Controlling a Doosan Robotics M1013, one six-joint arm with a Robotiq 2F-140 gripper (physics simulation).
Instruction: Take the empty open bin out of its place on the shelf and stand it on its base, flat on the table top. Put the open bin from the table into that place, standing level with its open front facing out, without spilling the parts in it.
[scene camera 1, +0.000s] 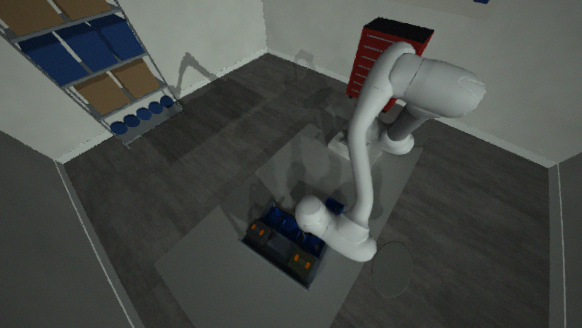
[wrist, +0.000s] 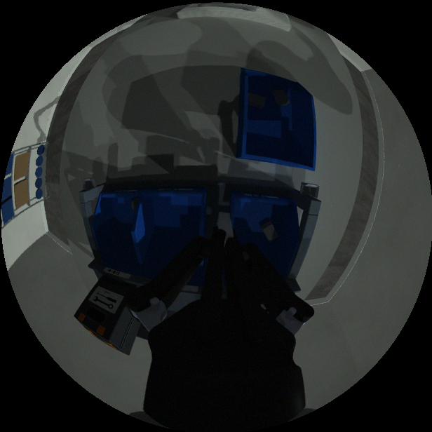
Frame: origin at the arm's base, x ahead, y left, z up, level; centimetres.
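Seen in the pictures: gripper, between the fingertips: (scene camera 1: 305, 233).
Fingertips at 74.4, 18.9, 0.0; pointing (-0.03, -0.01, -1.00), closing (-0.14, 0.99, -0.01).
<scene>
Pixels of each thing's top centre, then the offset from my fingertips to it, as dx, dy, dz. "*": a spot on its surface instead. Level surfaces: height alone.
- blue open bin, a spot on its surface: (scene camera 1: 334, 205) * -25.5, +0.7, -4.0
- table top, height of its surface: dz -4.3
- greenish, centre of its top: (scene camera 1: 301, 261) +12.4, +8.7, +15.6
A small shelf rack (wrist: 311, 212) holds three blue open bins in a row. In the wrist view, the left bin (wrist: 112, 230) has a dark part near its back, the middle bin (wrist: 175, 230) shows no parts in its visible area, and the right bin (wrist: 250, 212) holds a grey part. Another blue open bin (scene camera 1: 334, 205) (wrist: 265, 142) with grey parts stands on the table top (scene camera 1: 200, 270) behind the rack. My gripper (wrist: 222, 220) is shut and empty, and shows over the gap between the middle and right bins. In the scene view the arm hides it.
Cases with orange latches, one dark (scene camera 1: 258, 232) and one greenish (scene camera 1: 301, 262), sit along the rack's front. The dark case (wrist: 104, 305) also shows in the wrist view. A red drawer cabinet (scene camera 1: 361, 60) stands by the wall, and a large storage rack stands at the far left.
</scene>
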